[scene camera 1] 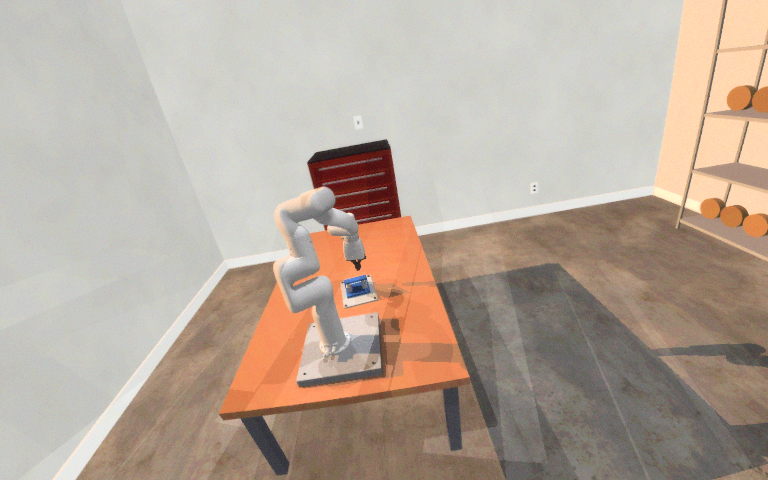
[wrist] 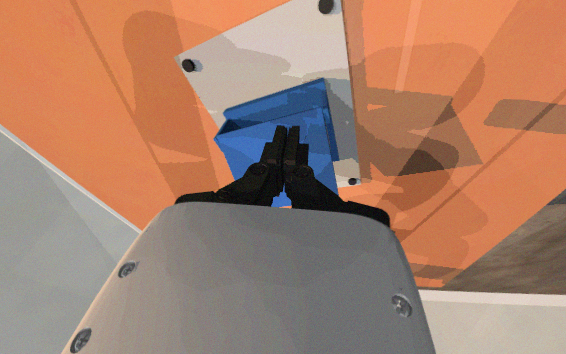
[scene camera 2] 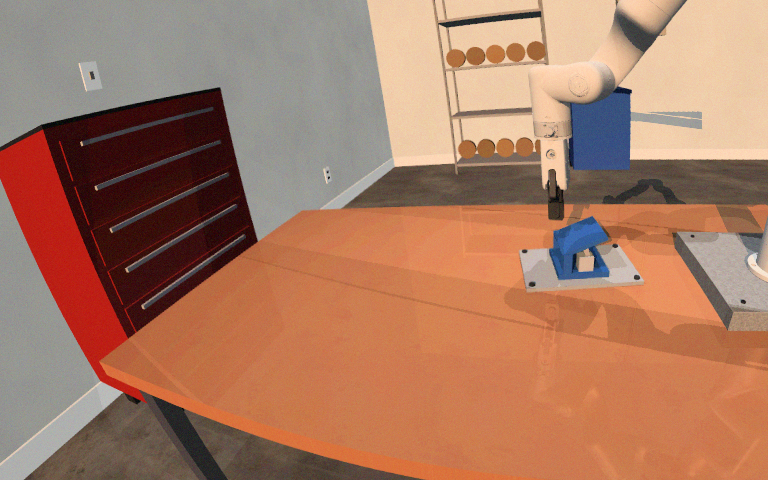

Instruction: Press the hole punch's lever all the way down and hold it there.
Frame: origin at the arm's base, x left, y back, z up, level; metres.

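Seen in the pictures: gripper, fingertip midpoint: point(scene camera 1: 358, 269) point(wrist: 288, 142) point(scene camera 2: 556, 218); arm's base, origin of the base link: point(scene camera 1: 335, 343).
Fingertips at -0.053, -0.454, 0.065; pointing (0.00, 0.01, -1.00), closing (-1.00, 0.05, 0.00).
Note:
Pixels of each thing's middle, then the offset from my fingertips to it, as dx, dy, dz. "spot": a spot on its surface instead. Level surfaces: height alone.
- blue hole punch, surface spot: point(scene camera 1: 357, 286) spot: +0.019, +0.035, -0.081
- pale mounting plate, body centre: point(wrist: 285, 132) point(scene camera 2: 577, 265) point(scene camera 1: 357, 290) +0.017, +0.050, -0.095
- orange table, its level: dz -0.101
The blue hole punch point(scene camera 1: 357, 286) sits on a pale mounting plate point(scene camera 2: 538, 266) point(wrist: 240, 55) with dark corner screws. Its lever point(scene camera 2: 582, 233) point(wrist: 317, 145) is raised and tilted, its high end toward the arm's base in scene camera 2. A cream block shows under the lever. My gripper point(scene camera 1: 357, 267) point(scene camera 2: 555, 217) point(wrist: 288, 142) is shut and empty, pointing down. In scene camera 2 the tips are above the lever's lower end, with a visible gap. In the wrist view the fingers overlap the lever and hide part of it.
The punch's plate lies on the orange table point(scene camera 1: 396, 243) point(scene camera 2: 339, 339) beyond the arm's grey base slab point(scene camera 1: 362, 362) point(scene camera 2: 699, 266). A red drawer cabinet point(scene camera 1: 362, 183) point(scene camera 2: 152, 203) stands at the table's far end. A shelf rack point(scene camera 2: 447, 116) and a blue box point(scene camera 2: 601, 133) stand in the background.

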